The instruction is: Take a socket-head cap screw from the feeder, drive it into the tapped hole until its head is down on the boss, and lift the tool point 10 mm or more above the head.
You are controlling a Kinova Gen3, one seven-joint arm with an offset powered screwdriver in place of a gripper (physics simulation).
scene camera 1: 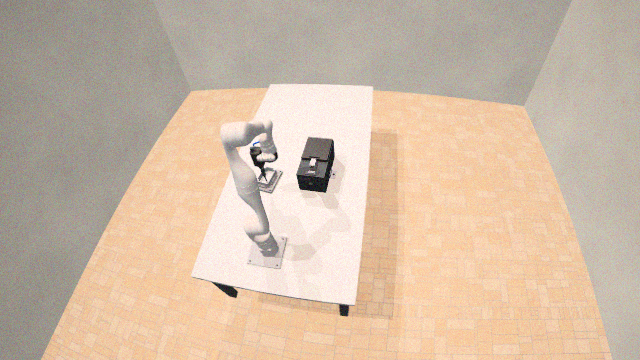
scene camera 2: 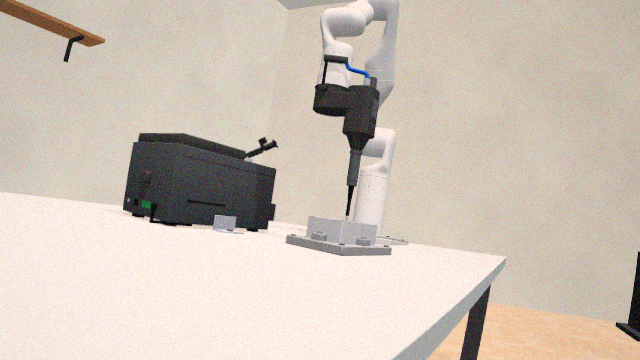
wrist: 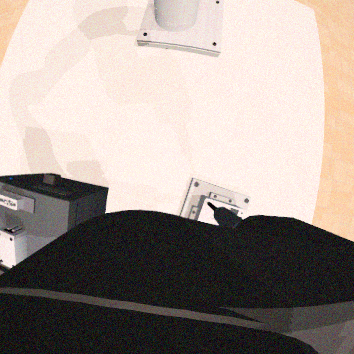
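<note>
My screwdriver tool (scene camera 2: 347, 217) (scene camera 1: 266, 180) (wrist: 209, 204) points down at the light grey block (scene camera 2: 325, 228) on the grey fixture plate (scene camera 2: 320, 245) (wrist: 189, 202). A tiny pale screw (scene camera 2: 347, 218) shows under the dark bit in scene camera 2, at the height of the block's top. The bit is in line with it and seems to be on its head. How deep the screw sits in the hole cannot be seen. The black feeder (scene camera 1: 316, 162) (scene camera 2: 200, 185) (wrist: 87, 215) stands on the table beside the fixture. The wrist view shows the bit over the block; its hole cannot be made out.
The arm's base plate (scene camera 1: 255, 261) (wrist: 180, 44) is bolted to the white table (scene camera 1: 325, 270) (scene camera 2: 200, 300). A dark jointed arm (scene camera 2: 262, 147) sticks out from the feeder's top. A small grey bracket (scene camera 2: 224, 222) stands by the feeder. A wooden shelf (scene camera 2: 55, 26) hangs on the wall.
</note>
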